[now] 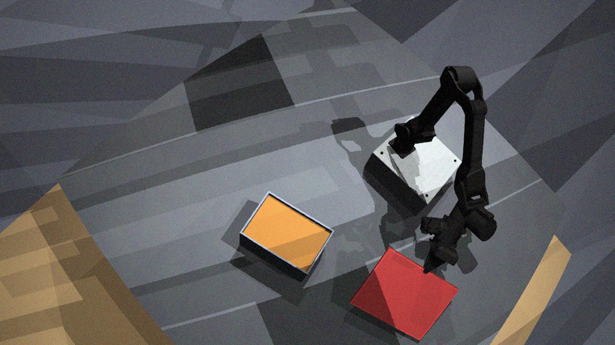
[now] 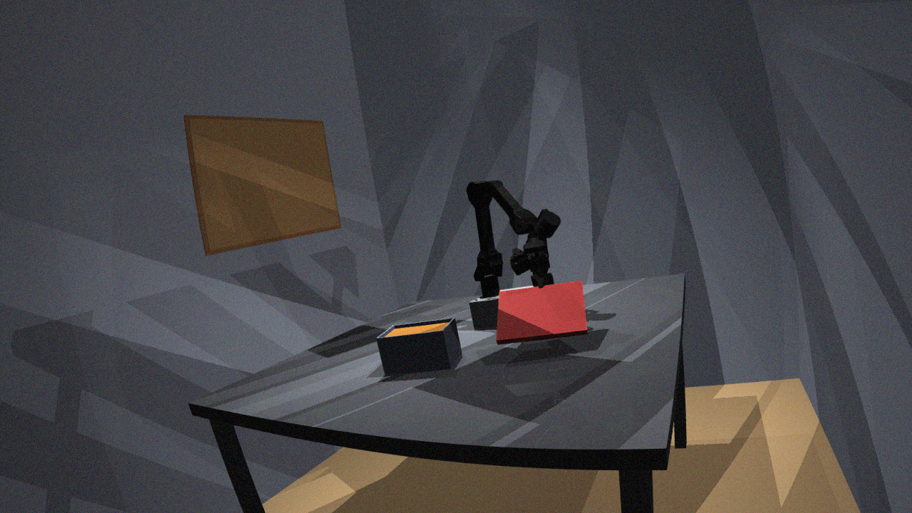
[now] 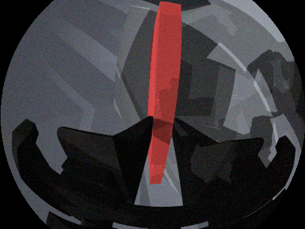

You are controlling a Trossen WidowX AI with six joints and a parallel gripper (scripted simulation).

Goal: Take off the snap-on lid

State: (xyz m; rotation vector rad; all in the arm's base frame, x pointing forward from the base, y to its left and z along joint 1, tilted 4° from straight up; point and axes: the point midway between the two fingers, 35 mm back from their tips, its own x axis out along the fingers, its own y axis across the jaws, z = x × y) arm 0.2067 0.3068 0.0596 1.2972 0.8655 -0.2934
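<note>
My gripper tip is 6 cm short of the red lid, 4 cm above it and 2 cm to the right of it. Also, from my gripper tip: storage box: 29 cm to the right, 20 cm ahead, 9 cm below.
</note>
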